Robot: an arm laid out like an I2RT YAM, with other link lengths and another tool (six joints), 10 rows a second.
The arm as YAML. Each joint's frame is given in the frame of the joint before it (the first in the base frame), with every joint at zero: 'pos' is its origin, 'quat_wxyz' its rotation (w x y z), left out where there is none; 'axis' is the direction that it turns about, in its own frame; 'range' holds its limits. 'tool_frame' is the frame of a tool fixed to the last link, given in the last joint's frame.
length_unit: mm
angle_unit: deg
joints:
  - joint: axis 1
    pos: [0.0, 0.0, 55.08]
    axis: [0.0, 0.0, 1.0]
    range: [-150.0, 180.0]
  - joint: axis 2
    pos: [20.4, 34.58, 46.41]
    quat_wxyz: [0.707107, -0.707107, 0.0, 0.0]
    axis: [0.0, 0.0, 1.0]
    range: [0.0, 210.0]
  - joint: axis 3
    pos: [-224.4, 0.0, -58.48]
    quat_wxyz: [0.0, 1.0, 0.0, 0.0]
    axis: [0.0, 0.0, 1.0]
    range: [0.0, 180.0]
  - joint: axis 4
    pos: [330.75, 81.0, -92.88]
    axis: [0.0, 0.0, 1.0]
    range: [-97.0, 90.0]
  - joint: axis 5
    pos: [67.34, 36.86, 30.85]
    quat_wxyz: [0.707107, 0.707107, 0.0, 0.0]
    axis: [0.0, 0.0, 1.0]
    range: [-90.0, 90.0]
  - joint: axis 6
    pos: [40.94, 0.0, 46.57]
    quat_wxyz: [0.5, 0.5, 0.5, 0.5]
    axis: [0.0, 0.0, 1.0]
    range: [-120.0, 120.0]
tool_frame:
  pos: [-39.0, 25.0, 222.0]
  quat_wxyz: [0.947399, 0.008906, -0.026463, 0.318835]
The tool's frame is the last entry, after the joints.
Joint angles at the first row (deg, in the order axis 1, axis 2, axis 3, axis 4, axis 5, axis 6):
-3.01 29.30 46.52 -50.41 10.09 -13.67
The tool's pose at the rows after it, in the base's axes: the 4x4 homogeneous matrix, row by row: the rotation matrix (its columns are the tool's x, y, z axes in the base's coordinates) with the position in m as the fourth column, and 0 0 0 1 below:
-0.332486, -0.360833, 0.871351, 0.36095; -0.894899, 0.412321, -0.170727, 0.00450; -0.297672, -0.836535, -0.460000, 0.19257; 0, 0, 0, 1
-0.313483, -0.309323, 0.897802, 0.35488; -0.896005, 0.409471, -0.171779, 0.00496; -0.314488, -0.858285, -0.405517, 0.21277; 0, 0, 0, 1
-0.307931, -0.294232, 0.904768, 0.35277; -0.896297, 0.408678, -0.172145, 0.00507; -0.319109, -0.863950, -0.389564, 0.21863; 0, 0, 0, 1
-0.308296, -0.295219, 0.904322, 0.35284; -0.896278, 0.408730, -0.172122, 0.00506; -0.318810, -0.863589, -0.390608, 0.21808; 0, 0, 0, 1
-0.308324, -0.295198, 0.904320, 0.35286; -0.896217, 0.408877, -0.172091, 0.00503; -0.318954, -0.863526, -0.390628, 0.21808; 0, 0, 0, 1
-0.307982, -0.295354, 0.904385, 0.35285; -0.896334, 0.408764, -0.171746, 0.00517; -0.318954, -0.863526, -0.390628, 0.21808; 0, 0, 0, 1
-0.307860, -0.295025, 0.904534, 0.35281; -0.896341, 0.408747, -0.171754, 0.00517; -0.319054, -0.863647, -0.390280, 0.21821; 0, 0, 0, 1
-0.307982, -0.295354, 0.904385, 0.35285; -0.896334, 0.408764, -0.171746, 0.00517; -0.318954, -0.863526, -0.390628, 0.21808; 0, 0, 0, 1
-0.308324, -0.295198, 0.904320, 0.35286; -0.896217, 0.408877, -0.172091, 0.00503; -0.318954, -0.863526, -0.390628, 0.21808; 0, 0, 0, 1
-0.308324, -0.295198, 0.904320, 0.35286; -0.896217, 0.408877, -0.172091, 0.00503; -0.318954, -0.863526, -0.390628, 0.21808; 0, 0, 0, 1
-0.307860, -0.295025, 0.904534, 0.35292; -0.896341, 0.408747, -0.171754, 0.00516; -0.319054, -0.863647, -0.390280, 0.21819; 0, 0, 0, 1
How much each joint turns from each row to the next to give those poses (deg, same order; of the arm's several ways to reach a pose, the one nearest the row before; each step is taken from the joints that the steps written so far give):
-0.02 -5.73 -0.83 -0.62 0.00 -0.02
0.03 -3.54 -0.09 0.05 0.00 0.00
0.00 -1.02 0.01 -0.02 0.00 0.00
-0.01 0.01 -0.05 0.00 -0.01 0.00
-0.02 0.01 0.00 0.00 -0.02 0.00
0.03 0.00 0.00 0.00 0.01 0.00
0.00 -0.02 0.00 0.00 0.00 0.00
0.00 0.02 0.00 0.00 0.00 0.00
-0.03 0.00 0.00 0.00 -0.01 0.00
0.00 0.00 0.00 0.00 0.00 0.00
0.02 0.00 0.00 0.02 0.00 0.00

